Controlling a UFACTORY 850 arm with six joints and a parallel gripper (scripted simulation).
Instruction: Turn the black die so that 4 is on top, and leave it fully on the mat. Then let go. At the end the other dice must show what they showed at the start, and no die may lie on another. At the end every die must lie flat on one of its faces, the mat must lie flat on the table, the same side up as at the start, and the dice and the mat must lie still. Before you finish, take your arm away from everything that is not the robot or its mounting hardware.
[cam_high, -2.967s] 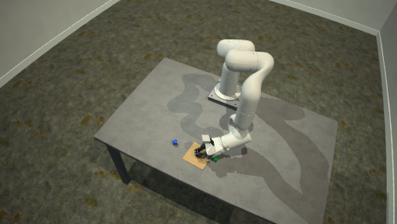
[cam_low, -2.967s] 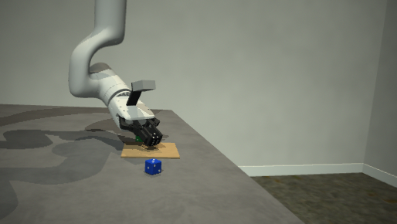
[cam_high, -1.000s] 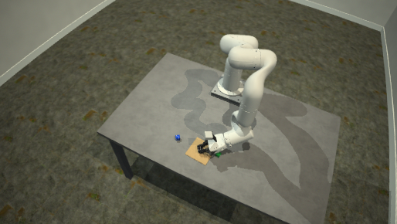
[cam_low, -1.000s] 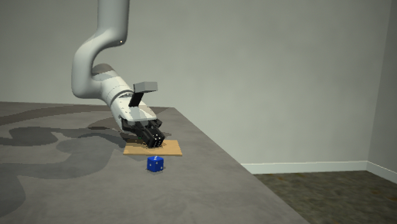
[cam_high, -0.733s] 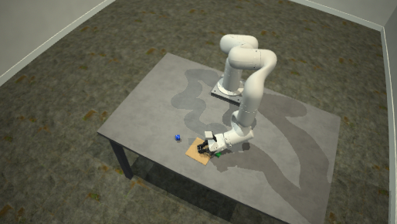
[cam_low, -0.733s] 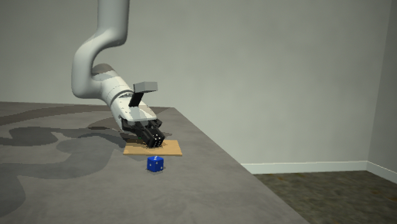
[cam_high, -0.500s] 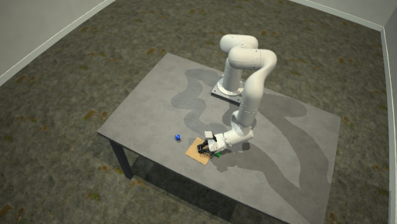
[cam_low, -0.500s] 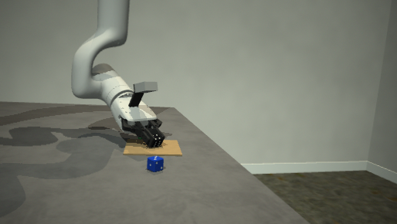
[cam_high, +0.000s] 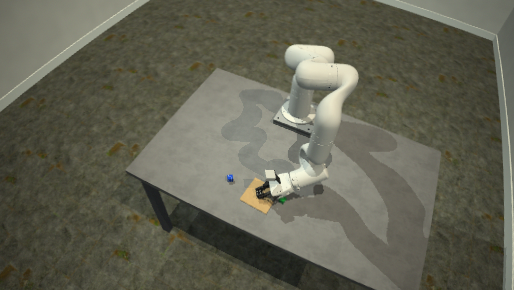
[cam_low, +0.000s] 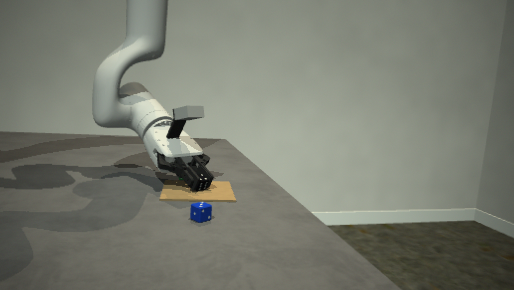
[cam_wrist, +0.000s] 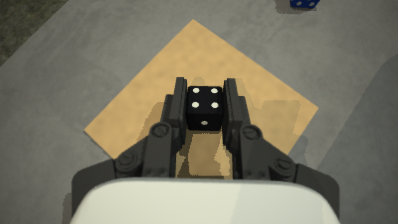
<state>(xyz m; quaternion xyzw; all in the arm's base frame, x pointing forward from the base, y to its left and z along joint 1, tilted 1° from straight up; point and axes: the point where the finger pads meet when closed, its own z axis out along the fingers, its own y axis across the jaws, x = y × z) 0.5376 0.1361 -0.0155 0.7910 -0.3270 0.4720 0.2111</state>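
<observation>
The tan mat lies 3 cm below my hand. Also, from my hand: blue die (16 cm to the right, 2 cm below, 2 cm ahead); green die (10 cm to the left, 4 cm behind, 2 cm below); black die (1 cm below).
</observation>
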